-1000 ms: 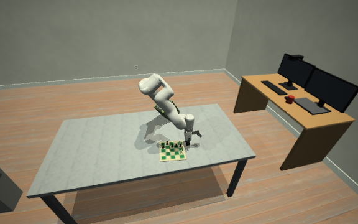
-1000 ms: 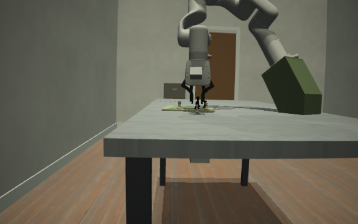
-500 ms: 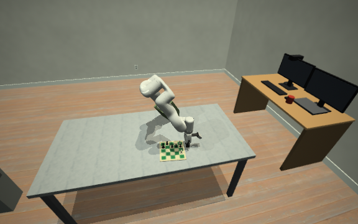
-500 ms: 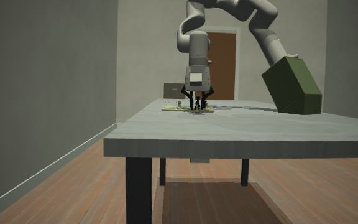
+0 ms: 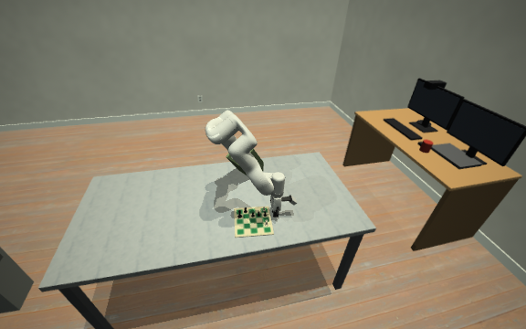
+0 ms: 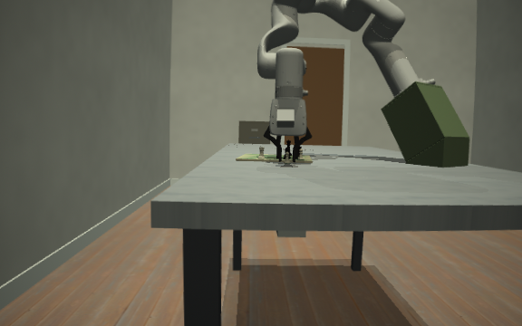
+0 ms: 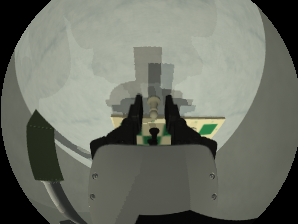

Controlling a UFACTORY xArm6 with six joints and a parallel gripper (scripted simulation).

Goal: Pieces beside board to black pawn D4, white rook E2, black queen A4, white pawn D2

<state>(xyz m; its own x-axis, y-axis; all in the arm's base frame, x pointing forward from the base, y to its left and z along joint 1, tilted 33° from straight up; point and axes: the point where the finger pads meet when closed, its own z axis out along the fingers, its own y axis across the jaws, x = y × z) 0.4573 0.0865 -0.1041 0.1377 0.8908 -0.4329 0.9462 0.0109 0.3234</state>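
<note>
The white rook lies 60 mm ahead of my hand and 80 mm to the right of it. Round my hand: chessboard 10 mm ahead, 140 mm to the right, 20 mm below; then black queen 40 mm behind, 210 mm to the right, 10 mm above.
</note>
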